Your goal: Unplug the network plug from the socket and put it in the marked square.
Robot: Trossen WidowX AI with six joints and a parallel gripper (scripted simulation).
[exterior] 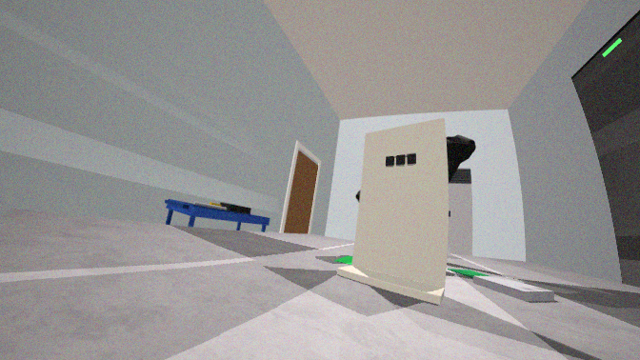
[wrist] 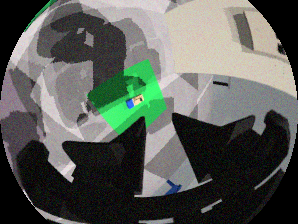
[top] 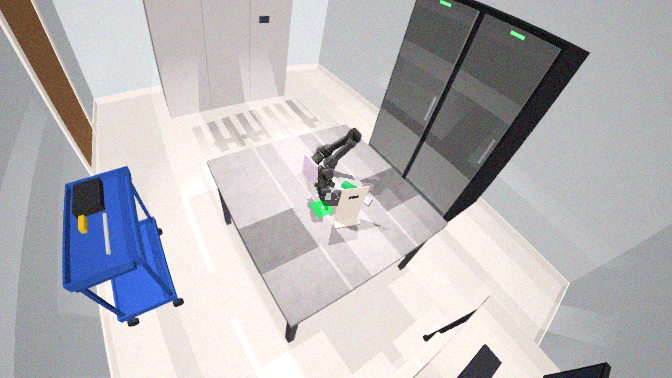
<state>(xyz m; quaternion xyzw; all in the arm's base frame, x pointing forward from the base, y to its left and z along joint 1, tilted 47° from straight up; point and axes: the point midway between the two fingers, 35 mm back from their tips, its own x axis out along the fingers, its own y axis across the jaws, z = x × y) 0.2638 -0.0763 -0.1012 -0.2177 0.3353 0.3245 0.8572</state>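
Now: gripper tip 60 mm above the blue network plug, 10 mm to the right of it and 10 mm short of it. Also, from my gripper tip: beige upright panel: 170 mm ahead, 70 mm to the left, 70 mm above; then green marked square: 70 mm below, 10 mm ahead.
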